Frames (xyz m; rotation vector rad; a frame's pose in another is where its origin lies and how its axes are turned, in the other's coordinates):
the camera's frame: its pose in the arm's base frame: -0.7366 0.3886 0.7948 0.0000 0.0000 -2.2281
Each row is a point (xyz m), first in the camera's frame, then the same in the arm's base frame.
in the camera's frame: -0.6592 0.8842 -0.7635
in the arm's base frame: 0.3661 0.3702 0.0313
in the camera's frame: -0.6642 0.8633 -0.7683
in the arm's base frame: 0.3526 0.3869 0.0265
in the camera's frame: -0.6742 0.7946 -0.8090
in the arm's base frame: 0.3044 0.4368 -0.0142
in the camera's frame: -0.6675 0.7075 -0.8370
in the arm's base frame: 0.2313 0.4847 -0.0422
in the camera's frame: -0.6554 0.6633 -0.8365
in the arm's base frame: 0.1889 0.5022 -0.0417
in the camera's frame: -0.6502 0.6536 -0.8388
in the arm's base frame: 0.1781 0.5040 -0.0440
